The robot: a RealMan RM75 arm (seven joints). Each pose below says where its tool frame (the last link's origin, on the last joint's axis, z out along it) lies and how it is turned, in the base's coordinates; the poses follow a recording.
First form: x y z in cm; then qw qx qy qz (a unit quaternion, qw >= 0).
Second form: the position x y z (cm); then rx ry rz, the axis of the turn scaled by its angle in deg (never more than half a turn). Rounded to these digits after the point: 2 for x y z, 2 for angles.
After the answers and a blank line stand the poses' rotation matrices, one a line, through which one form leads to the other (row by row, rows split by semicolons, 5 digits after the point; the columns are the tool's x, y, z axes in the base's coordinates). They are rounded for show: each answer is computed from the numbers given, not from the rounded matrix.
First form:
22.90 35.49 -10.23 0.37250 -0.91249 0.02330 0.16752
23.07 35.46 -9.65 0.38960 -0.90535 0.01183 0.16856
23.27 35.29 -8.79 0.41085 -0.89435 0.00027 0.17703
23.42 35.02 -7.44 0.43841 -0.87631 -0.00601 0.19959
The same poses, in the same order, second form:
22.90 35.49 -10.23 -133.98 3.42 24.60
23.07 35.46 -9.65 -131.86 1.72 24.55
23.27 35.29 -8.79 -128.98 0.04 25.53
23.42 35.02 -7.44 -124.80 -0.86 28.42

0.94279 -0.16732 -0.28836; 0.08228 -0.72140 0.68761; -0.32308 -0.67200 -0.66636
0.94290 -0.15276 -0.29599; 0.10992 -0.69614 0.70944; -0.31443 -0.70146 -0.63960
0.93732 -0.14595 -0.31643; 0.14498 -0.66240 0.73498; -0.31688 -0.73479 -0.59973
0.92026 -0.16447 -0.35508; 0.18554 -0.61552 0.76597; -0.34454 -0.77077 -0.53592

